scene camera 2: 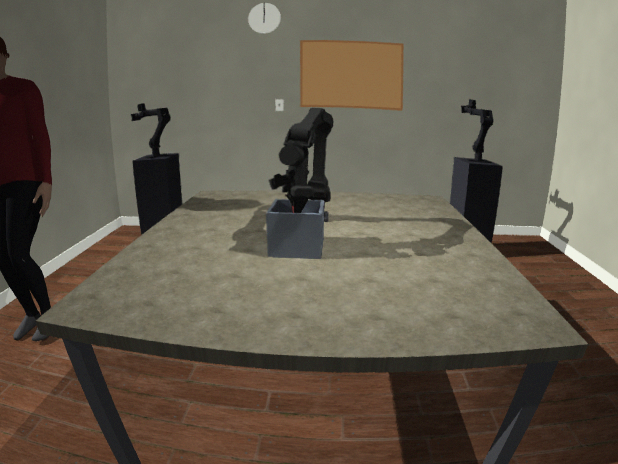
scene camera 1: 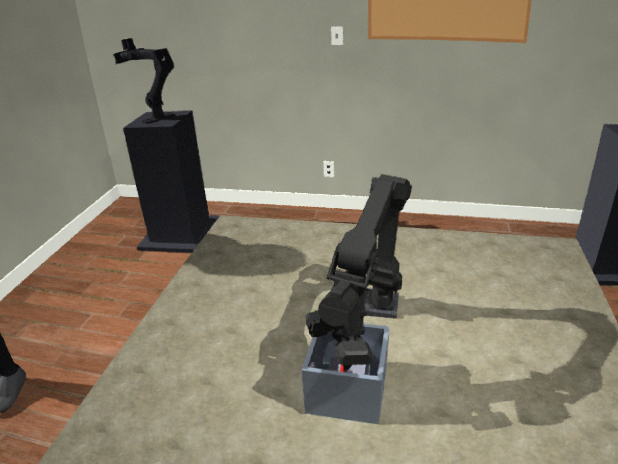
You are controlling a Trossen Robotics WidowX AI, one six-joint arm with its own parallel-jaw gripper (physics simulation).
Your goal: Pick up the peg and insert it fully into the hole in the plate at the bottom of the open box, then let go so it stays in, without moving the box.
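Frame: origin at the arm's base, x ahead, y left, z up, level; metres.
Seen in the pictures: gripper, between the fingertips: (scene camera 2: 295,218) (scene camera 1: 345,367); arm's base, origin of its link: (scene camera 1: 381,301).
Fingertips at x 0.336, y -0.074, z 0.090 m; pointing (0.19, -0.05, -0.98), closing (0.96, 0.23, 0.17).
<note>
Pixels of each thing's middle, then the offset from my fingertips to it. "spot": a spot on its surface instead. Level surfaces: height alone.
- open blue-grey box, middle of its body: (scene camera 1: 347,370) (scene camera 2: 296,227) 0.028 m back, 0.003 m left, 0.038 m down
- light plate, a spot on its surface: (scene camera 1: 359,369) spot: 0.042 m back, 0.028 m left, 0.049 m down
- red peg, middle of its body: (scene camera 1: 344,355) 0.005 m back, 0.002 m right, 0.029 m up
- table, height of its surface: 0.107 m down
The open blue-grey box (scene camera 1: 344,396) (scene camera 2: 295,235) stands upright on the table in front of the arm's base. Part of the light plate (scene camera 1: 359,369) shows at the bottom of the box in scene camera 1; its hole is hidden. My gripper (scene camera 1: 346,365) (scene camera 2: 299,204) points down into the box with its fingers below the rim, shut on the red peg. A small strip of the red peg (scene camera 1: 342,368) (scene camera 2: 293,205) shows beside the fingers. The peg's lower end is hidden by the box's front wall, so I cannot tell whether it touches the plate or sits in the hole.
The box's walls stand close around the gripper on all sides. The table (scene camera 1: 210,360) (scene camera 2: 320,310) extends around the box. Two dark pedestals (scene camera 2: 157,195) (scene camera 2: 475,200) with small black arms stand beyond the table's far corners. A person (scene camera 2: 22,135) stands at the left.
</note>
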